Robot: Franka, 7 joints.
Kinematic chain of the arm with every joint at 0, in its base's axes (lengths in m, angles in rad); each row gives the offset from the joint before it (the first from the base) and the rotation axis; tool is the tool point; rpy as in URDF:
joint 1: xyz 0 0 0.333 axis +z
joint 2: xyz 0 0 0 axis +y
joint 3: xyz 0 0 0.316 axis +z
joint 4: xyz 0.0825 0 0 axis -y
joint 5: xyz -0.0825 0 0.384 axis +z
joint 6: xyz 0 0 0 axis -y
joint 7: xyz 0.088 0 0 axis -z
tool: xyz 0 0 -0.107 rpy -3.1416 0 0
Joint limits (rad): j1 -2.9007..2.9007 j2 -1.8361..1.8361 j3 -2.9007..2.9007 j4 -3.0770..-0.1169 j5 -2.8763..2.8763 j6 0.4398..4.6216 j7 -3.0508..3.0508
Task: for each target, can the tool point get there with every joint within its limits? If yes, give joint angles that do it. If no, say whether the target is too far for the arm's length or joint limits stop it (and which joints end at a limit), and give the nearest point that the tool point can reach.
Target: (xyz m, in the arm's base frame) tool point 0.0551 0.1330 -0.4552
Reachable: no: joint limits stop it (at a limit: joint 2) | nearest point 0.0642 0.1550 -0.3481 | short by 0.110 m
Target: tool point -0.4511 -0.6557 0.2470
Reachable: yes | joints 1.4483 -1.4789 1.6974 -0.8450 -1.5604 3.2897 -0.2408
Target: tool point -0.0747 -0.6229 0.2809
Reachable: yes | joints 0.5210 -0.9446 -1.9071 -2.0323 -2.4202 1.3610 0.8015
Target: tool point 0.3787 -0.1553 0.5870
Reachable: yes | joints -2.4370 0.9958 2.3413 -2.3809 2.3289 2.7243 0.0997
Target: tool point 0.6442 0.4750 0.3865
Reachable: yes | joints 0.2959 0.9620 0.7702 -1.0552 -1.8177 1.8282 -2.4728
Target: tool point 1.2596 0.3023 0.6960
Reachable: no: too far | nearest point 0.8033 0.1928 0.5645 | short by 0.487 m
